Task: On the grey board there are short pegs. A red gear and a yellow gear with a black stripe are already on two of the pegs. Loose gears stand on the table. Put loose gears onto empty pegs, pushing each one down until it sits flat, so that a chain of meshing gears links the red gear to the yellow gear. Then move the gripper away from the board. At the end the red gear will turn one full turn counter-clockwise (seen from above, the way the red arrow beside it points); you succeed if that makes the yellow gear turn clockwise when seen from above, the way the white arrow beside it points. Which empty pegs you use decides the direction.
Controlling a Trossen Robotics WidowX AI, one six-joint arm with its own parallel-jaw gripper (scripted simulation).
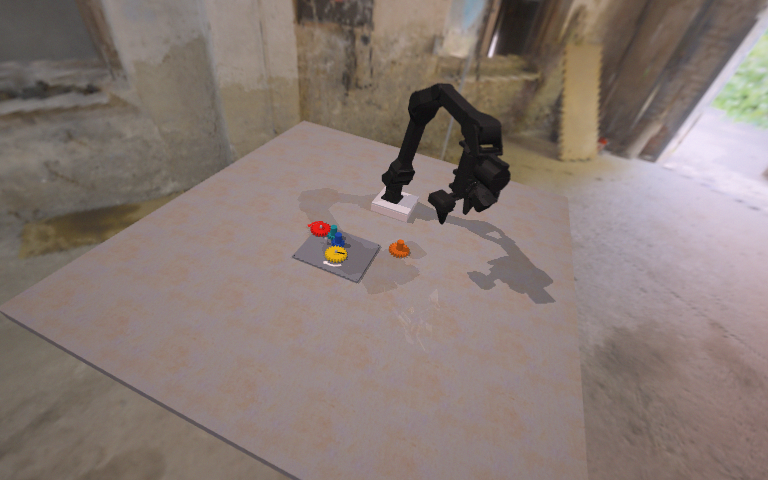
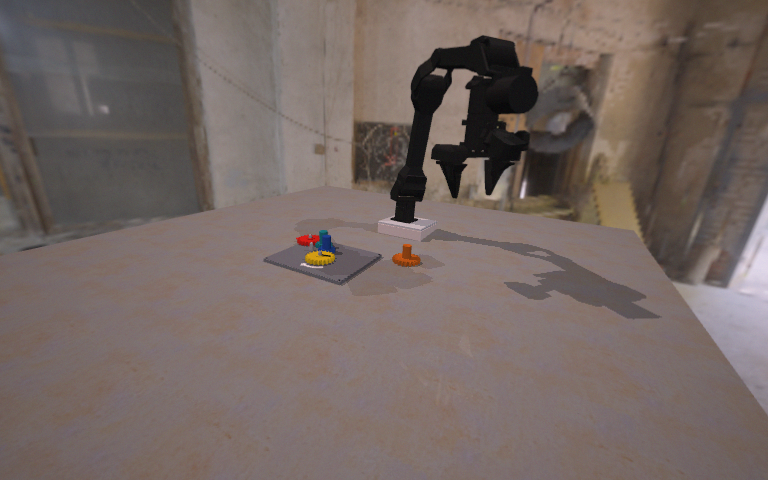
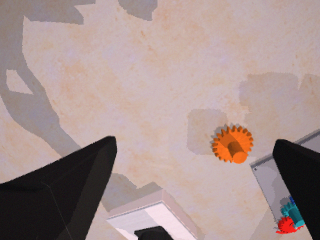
Note:
The gripper (image 2: 471, 196) is open, holding nothing. Also in view: an orange gear (image 3: 233, 144).
The gripper shows as well in image 1 (image 1: 453, 218) and in image 3 (image 3: 196, 145).

